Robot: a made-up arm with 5 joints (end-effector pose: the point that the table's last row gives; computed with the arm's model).
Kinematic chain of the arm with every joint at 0, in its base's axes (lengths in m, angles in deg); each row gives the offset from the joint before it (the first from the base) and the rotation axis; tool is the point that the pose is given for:
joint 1: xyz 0 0 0.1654 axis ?
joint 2: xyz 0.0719 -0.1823 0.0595 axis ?
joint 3: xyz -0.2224 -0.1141 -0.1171 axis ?
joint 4: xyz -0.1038 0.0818 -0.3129 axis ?
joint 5: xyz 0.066 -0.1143 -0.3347 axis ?
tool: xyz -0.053 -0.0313 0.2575
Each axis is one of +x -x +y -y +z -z.
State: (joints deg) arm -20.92 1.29 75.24 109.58 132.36
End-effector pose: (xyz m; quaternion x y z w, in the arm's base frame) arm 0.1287 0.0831 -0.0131 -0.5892 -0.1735 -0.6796 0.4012
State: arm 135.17 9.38 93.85 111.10 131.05
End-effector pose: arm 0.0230 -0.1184 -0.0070 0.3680 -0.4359 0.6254 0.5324
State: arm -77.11 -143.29 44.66 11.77 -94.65
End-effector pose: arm 0.1370 -0.0859 1.0609 0.3404 -0.3826 -0.8589 0.0066
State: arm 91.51 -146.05 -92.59 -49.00 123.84
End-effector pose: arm 0.1892 -0.0029 1.1040 0.3052 -0.1701 0.8907 0.2907
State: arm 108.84 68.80 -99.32 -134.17 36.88
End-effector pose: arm -0.1221 -0.2144 -0.2662 0.8213 -0.4956 -0.2088 0.1904
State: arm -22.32 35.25 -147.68 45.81 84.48
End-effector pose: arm 0.0859 -0.1052 -0.6043 0.2257 -0.7473 -0.5336 0.3255
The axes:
joint 1: -z
joint 2: -y
joint 3: +z
joint 4: -y
joint 5: +x

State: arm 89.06 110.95 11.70 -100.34 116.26
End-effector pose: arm -0.6464 -0.6790 -0.3337 0.5123 -0.6048 -0.3799 0.4769
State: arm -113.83 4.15 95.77 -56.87 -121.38
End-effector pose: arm 0.8181 0.0817 -0.4832 0.0419 0.8181 -0.2838 0.4984
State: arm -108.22 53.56 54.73 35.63 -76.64
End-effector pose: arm 0.0169 0.3786 -0.4386 0.3616 -0.8150 0.3482 0.2895
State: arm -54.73 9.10 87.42 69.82 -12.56
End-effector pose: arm 0.2232 -0.2457 -0.2480 0.4940 -0.3319 0.7543 0.2773
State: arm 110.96 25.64 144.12 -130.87 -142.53
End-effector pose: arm -0.7396 0.0637 0.1784 0.3562 -0.3330 -0.8439 0.2236
